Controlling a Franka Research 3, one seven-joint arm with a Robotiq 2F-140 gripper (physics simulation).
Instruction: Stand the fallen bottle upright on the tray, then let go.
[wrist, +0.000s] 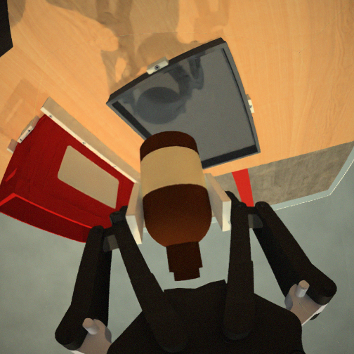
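A brown bottle (175, 200) with a cream label is between the two pale finger pads in the wrist view, its neck pointing toward the gripper's palm and its base pointing away toward the tray. My gripper (173, 189) is shut on the bottle, the pads on its left and right sides. The dark grey tray (220, 105) lies on the table beyond the bottle's base, which overlaps the tray's near edge in the picture. The gap between base and tray cannot be judged well. A shadow of the arm falls on the tray.
A red bin (37, 175) with a beige label panel stands to the left of the bottle, near the tray. The wooden table (295, 65) extends around the tray. A dark object (4, 30) shows at the upper left corner. A red strip (243, 187) shows right of the gripper.
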